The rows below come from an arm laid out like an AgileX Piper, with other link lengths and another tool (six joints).
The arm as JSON. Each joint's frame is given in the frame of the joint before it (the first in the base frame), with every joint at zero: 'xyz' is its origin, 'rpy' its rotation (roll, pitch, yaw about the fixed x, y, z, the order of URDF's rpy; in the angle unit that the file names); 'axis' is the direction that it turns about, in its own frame. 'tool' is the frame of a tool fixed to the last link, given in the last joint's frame.
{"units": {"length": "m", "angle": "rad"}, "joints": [
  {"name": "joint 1", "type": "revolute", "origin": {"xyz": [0.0, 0.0, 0.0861], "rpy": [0.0, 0.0, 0.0]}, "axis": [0.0, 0.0, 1.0]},
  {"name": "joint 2", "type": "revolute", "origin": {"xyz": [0.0, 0.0, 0.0], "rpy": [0.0, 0.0, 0.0]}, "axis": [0.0, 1.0, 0.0]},
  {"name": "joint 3", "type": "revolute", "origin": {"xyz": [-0.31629, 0.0, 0.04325], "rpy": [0.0, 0.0, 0.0]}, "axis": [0.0, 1.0, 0.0]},
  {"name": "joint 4", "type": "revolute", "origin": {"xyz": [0.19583, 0.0, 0.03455], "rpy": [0.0, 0.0, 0.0]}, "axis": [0.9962, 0.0, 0.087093]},
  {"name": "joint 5", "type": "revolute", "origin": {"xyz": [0.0, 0.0, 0.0], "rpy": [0.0, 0.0, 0.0]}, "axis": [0.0, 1.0, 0.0]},
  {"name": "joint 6", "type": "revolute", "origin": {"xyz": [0.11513, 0.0, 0.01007], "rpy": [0.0, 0.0, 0.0]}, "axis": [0.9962, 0.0, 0.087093]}
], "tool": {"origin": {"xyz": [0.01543, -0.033, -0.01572], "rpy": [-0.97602, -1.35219, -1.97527]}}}
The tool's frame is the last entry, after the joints.
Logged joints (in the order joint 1, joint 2, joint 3, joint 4, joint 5, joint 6), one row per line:
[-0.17, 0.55, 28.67, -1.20, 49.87, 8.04]
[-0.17, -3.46, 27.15, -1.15, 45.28, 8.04]
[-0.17, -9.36, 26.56, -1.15, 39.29, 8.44]
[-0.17, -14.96, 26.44, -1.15, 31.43, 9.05]
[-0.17, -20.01, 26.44, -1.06, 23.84, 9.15]
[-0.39, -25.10, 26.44, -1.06, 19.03, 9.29]
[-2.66, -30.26, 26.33, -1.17, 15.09, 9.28]
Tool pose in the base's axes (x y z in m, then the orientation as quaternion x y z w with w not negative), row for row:
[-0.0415, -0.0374, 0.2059, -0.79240, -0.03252, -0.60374, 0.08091]
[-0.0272, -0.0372, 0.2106, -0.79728, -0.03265, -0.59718, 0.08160]
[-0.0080, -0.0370, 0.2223, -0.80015, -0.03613, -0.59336, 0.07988]
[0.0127, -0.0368, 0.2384, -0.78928, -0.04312, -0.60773, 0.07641]
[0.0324, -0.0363, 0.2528, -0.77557, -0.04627, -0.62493, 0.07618]
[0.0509, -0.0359, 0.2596, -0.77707, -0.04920, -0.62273, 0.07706]
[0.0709, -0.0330, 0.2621, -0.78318, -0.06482, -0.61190, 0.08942]
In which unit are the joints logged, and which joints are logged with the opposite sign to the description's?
The joints are logged in degrees. Opposite sign: joint 1, joint 2, joint 3, joint 6.
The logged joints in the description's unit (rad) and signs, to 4 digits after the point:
[0.0030, -0.0096, -0.5004, -0.0209, 0.8704, -0.1403]
[0.0030, 0.0604, -0.4739, -0.0201, 0.7903, -0.1403]
[0.0030, 0.1634, -0.4636, -0.0201, 0.6857, -0.1473]
[0.0030, 0.2611, -0.4615, -0.0201, 0.5486, -0.1580]
[0.0030, 0.3492, -0.4615, -0.0185, 0.4161, -0.1597]
[0.0068, 0.4381, -0.4615, -0.0185, 0.3321, -0.1621]
[0.0464, 0.5281, -0.4595, -0.0204, 0.2634, -0.1620]

